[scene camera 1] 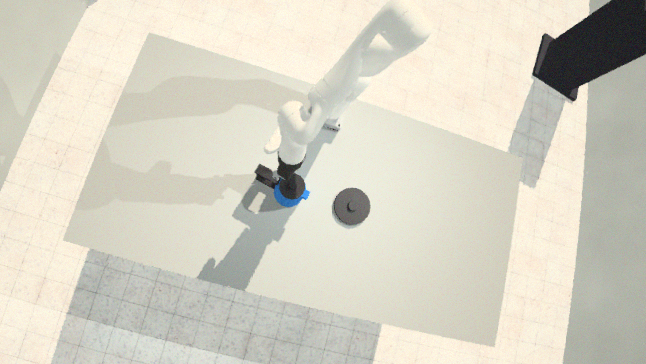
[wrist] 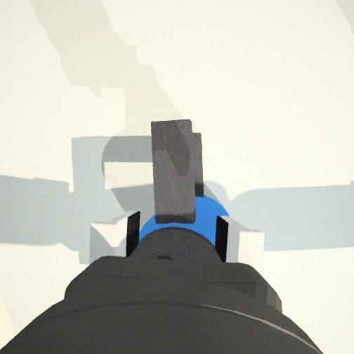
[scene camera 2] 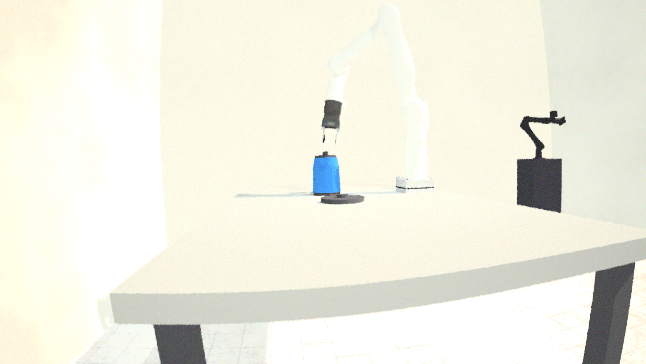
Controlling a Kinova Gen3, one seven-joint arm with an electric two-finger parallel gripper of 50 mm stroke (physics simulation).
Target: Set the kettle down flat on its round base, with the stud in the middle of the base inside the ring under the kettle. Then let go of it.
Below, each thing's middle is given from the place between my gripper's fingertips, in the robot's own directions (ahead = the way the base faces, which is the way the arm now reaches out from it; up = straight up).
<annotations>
I see the blue kettle (scene camera 2: 326, 180) 2 cm ahead of my hand, 2 cm to the left of it and 13 cm below it. The rest, counted from my hand: round dark base (scene camera 1: 352, 206): 5 cm behind, 31 cm to the left, 20 cm below.
</annotations>
